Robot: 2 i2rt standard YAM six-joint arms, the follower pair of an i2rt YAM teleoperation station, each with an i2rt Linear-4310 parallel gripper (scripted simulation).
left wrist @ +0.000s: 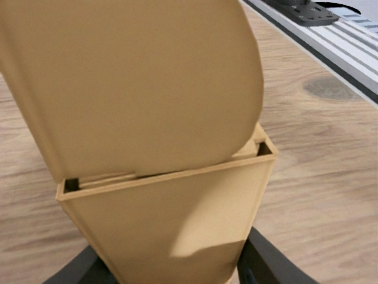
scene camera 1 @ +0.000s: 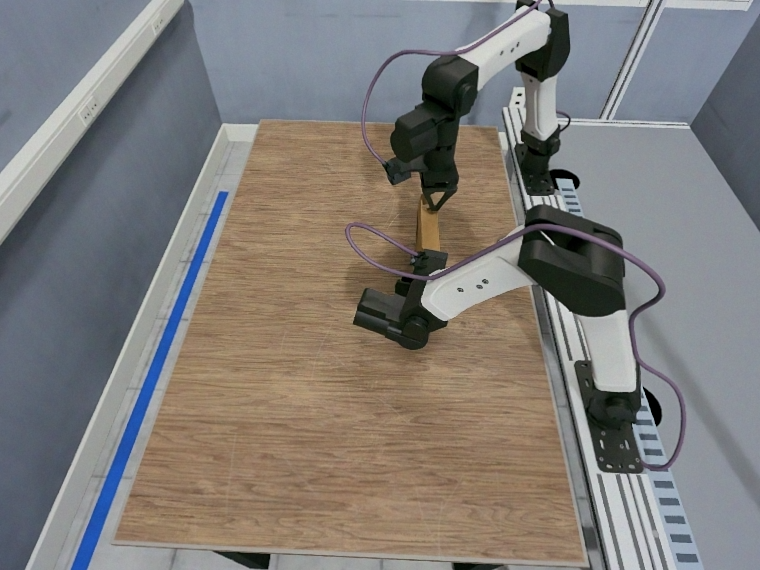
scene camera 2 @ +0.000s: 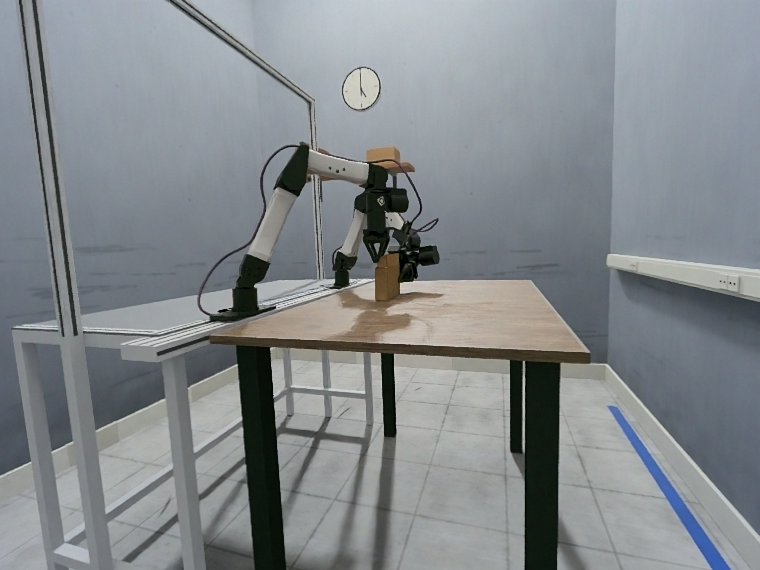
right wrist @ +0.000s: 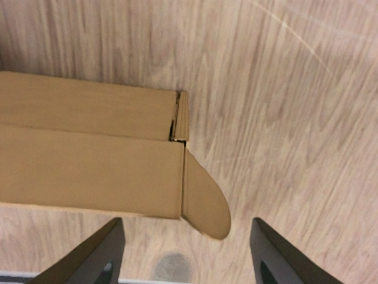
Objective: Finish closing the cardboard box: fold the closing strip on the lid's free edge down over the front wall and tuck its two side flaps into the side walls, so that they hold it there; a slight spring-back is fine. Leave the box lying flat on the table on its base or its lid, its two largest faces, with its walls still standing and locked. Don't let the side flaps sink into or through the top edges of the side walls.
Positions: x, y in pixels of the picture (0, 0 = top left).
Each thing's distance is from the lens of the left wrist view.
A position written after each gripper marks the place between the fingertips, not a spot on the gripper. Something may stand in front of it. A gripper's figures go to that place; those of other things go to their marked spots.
left gripper [left wrist: 181, 231]: 0.10 m
rounded side flap [left wrist: 105, 94]: 0.03 m
